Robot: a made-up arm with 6 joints. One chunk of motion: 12 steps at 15 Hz.
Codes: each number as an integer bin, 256 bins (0 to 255) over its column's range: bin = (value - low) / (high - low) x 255, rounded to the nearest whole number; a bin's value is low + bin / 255 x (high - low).
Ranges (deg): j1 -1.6..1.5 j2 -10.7..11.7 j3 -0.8..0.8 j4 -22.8..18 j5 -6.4..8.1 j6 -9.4..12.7
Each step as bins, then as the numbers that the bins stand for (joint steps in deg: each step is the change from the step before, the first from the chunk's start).
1 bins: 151 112 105 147 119 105
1 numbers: 0.236 -0.862 -0.141 0.720 0.367 -0.300
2 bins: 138 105 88 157 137 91
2 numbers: 0.078 -1.476 -0.248 2.320 1.390 -1.513
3 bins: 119 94 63 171 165 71
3 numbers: -0.153 -2.443 -0.405 4.560 2.982 -3.247
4 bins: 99 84 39 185 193 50
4 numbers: -0.396 -3.321 -0.555 6.800 4.575 -5.067
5 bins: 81 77 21 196 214 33
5 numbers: -0.615 -3.936 -0.668 8.560 5.769 -6.540
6 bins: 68 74 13 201 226 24
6 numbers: -0.773 -4.200 -0.718 9.360 6.451 -7.320
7 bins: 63 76 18 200 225 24
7 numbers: -0.834 -4.024 -0.687 9.200 6.394 -7.320
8 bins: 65 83 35 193 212 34
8 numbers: -0.810 -3.409 -0.580 8.080 5.655 -6.453
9 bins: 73 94 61 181 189 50
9 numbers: -0.713 -2.443 -0.417 6.160 4.347 -5.067
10 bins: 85 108 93 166 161 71
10 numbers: -0.567 -1.213 -0.216 3.760 2.755 -3.247
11 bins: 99 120 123 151 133 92
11 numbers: -0.396 -0.159 -0.028 1.360 1.163 -1.427
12 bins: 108 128 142 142 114 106
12 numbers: -0.287 0.544 0.091 -0.080 0.082 -0.213
